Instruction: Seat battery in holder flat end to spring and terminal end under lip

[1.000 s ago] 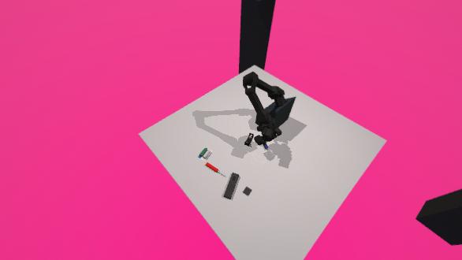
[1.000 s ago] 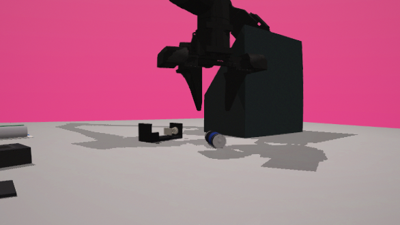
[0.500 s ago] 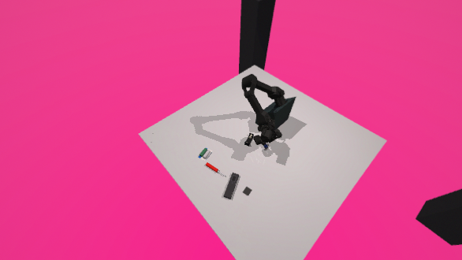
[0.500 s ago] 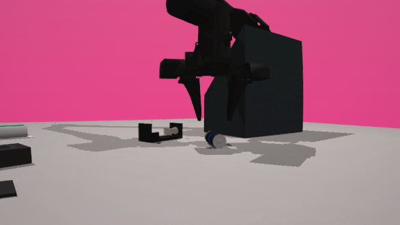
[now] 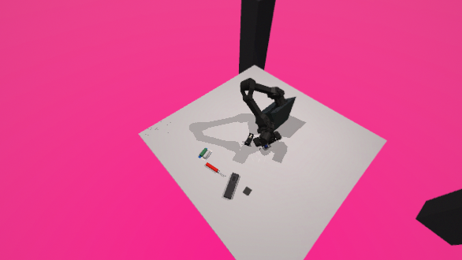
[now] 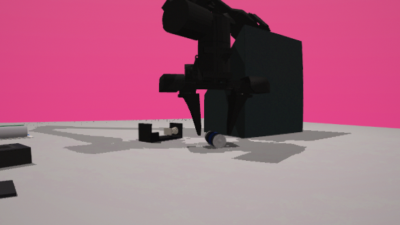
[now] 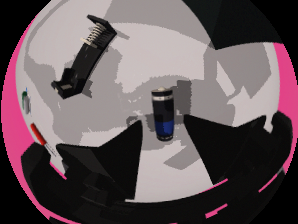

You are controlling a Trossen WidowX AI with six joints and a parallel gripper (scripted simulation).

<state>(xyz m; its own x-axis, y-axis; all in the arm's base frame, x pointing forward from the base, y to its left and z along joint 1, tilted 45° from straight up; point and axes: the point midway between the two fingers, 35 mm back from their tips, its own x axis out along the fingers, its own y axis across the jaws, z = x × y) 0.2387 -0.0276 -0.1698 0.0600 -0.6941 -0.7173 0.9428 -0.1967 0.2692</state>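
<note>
Now: gripper tip 1 cm above the battery. Round my gripper tip: long dark box (37 cm ahead, 7 cm to the left); then red screwdriver (38 cm ahead, 7 cm to the right, 1 cm below); then small dark square (32 cm ahead, 16 cm to the left, 2 cm below).
</note>
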